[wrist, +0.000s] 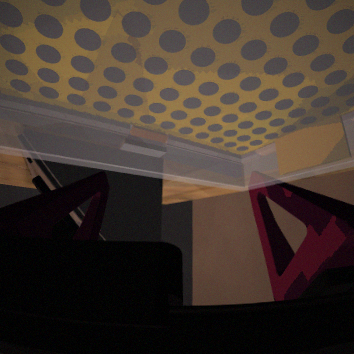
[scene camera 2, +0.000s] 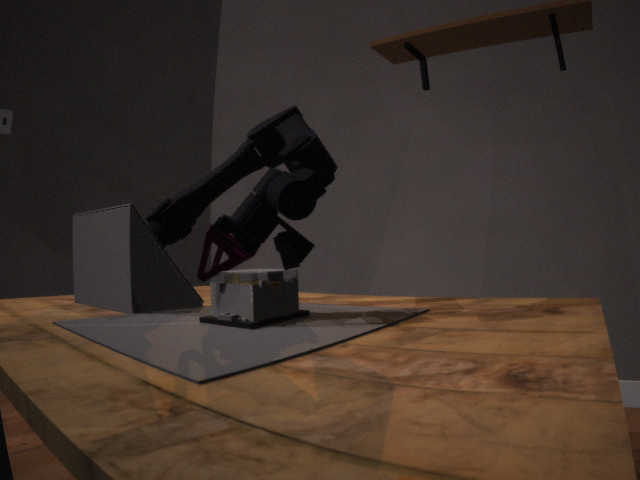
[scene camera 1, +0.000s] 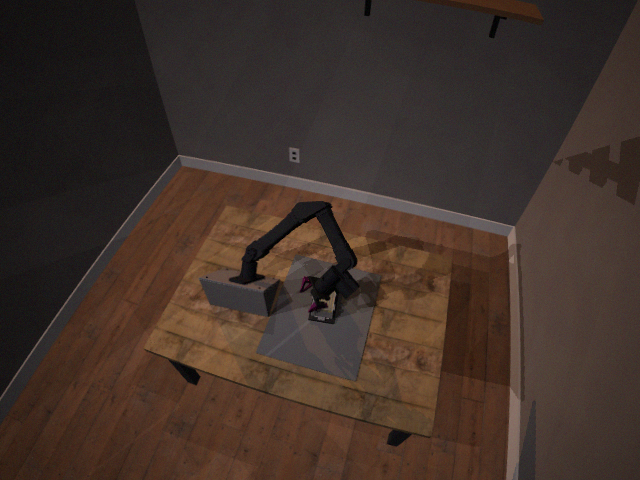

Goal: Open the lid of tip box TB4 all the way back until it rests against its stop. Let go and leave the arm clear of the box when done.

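Frame: origin at the arm's base, x right, y ahead, z up, level; centimetres.
Seen in the pictures: gripper, between the fingertips: [wrist: 178, 178] [scene camera 2: 206, 277] [scene camera 1: 304, 302]; arm's base, origin of its link: [wrist: 77, 227] [scene camera 2: 140, 256] [scene camera 1: 247, 279].
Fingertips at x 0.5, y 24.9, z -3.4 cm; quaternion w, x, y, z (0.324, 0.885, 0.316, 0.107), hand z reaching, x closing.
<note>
Offsets run from my fingertips to a thing's middle. Level surfaces: height alone.
The tip box @[dx -4.5, dy +6.8, dz -2.8 cm] [scene camera 1: 323, 317] [scene camera 2: 275, 303], pale grey with a dark base, stands on the grey mat @[dz -6.7 cm] [scene camera 1: 315, 346] [scene camera 2: 155, 343]. No TB4 label is legible. Its clear lid @[dx -4.5, dy +6.7, dz +0.2 cm] [scene camera 2: 256, 274] [wrist: 200, 172] looks down flat on the box. The yellow tip rack [wrist: 165, 80] with round grey holes shows through it in the wrist view. My gripper [scene camera 1: 306, 299] [scene camera 2: 206, 276] [wrist: 178, 178] is open and empty, with magenta fingers. It is tilted down at lid height, at the box side facing the arm's mount. Both fingertips look close to the lid rim; contact cannot be told. The arm hides part of the box in scene camera 1.
The grey wedge-shaped mount [scene camera 1: 237, 298] [scene camera 2: 101, 260] of the arm stands beside the mat on the wooden table @[dz -7.0 cm] [scene camera 1: 403, 356] [scene camera 2: 465, 408]. A wooden shelf [scene camera 1: 509, 9] [scene camera 2: 480, 35] hangs on the wall, high above the table.
</note>
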